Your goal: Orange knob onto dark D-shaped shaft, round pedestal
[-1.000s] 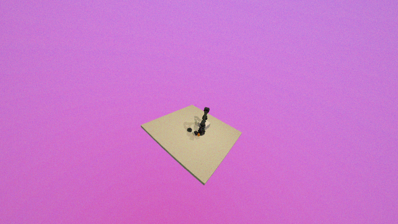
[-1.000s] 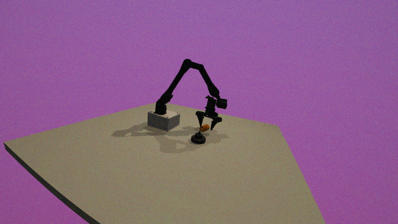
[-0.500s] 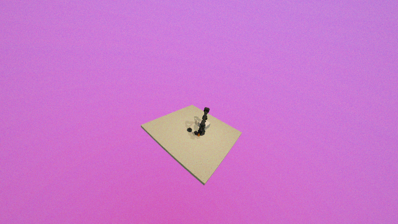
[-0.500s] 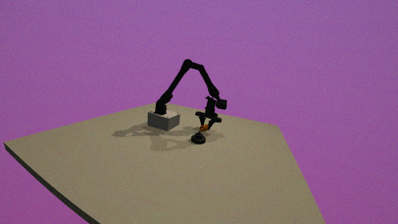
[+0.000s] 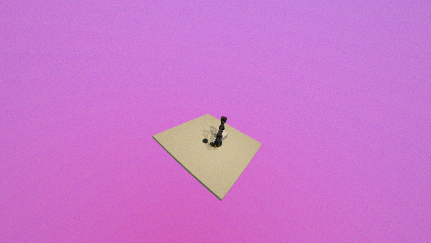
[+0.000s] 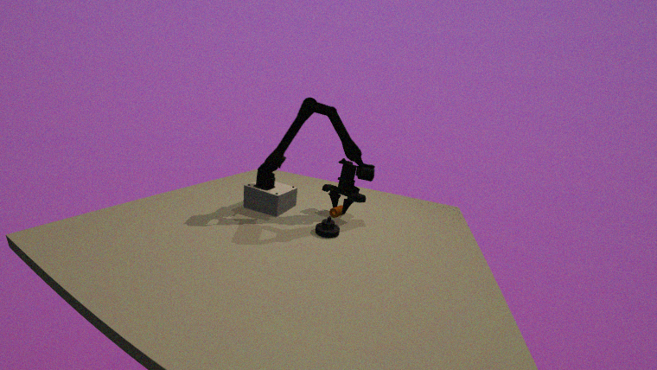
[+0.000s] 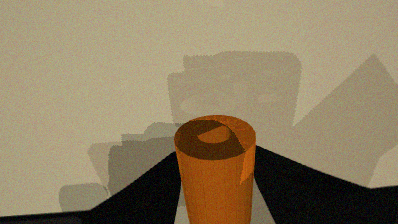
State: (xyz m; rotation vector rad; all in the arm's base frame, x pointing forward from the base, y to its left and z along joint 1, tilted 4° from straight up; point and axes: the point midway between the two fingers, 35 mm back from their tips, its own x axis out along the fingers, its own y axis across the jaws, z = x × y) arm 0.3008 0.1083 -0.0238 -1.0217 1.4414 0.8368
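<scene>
Right now my gripper tip is 180 mm to the left of the round dark pedestal, 20 mm below it and 10 mm short of it. Round my gripper tip: orange knob 10 mm to the right, 10 mm above.
</scene>
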